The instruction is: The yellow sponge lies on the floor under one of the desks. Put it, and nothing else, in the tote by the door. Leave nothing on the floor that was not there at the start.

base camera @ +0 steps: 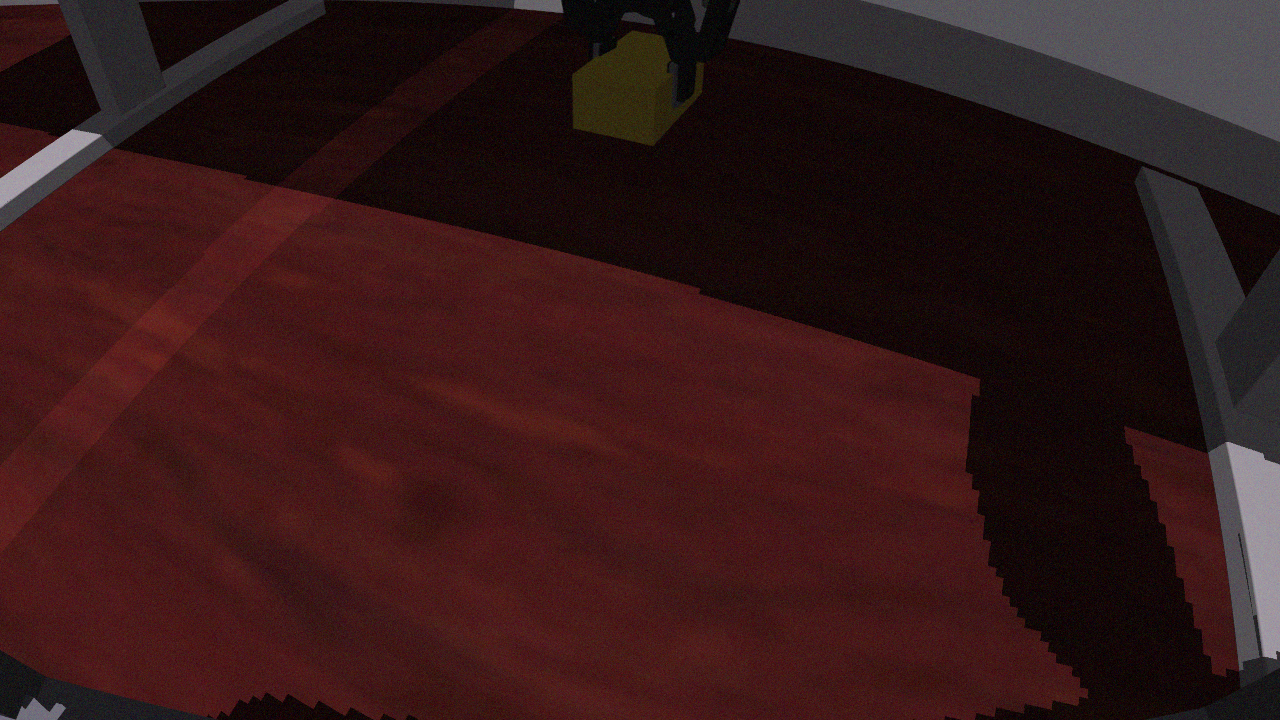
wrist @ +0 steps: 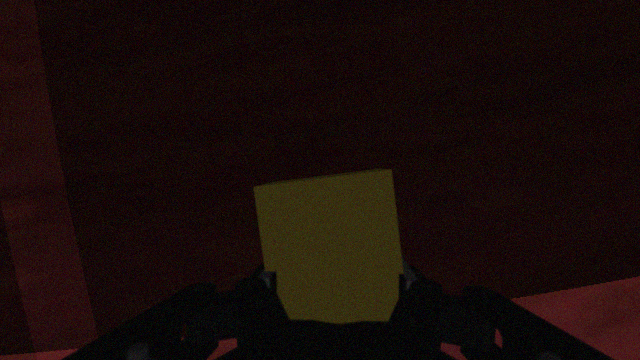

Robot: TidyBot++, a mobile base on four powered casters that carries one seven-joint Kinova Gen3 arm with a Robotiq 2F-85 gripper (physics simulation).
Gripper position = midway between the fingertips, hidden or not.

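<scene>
My gripper is visible to me in the base camera view (639, 93), and a yellow sponge can be found there too, in the base camera view (626, 93). Both my gripper and the sponge also appear from the wrist: my gripper in the wrist view (336, 273), the sponge in the wrist view (333, 240).
</scene>
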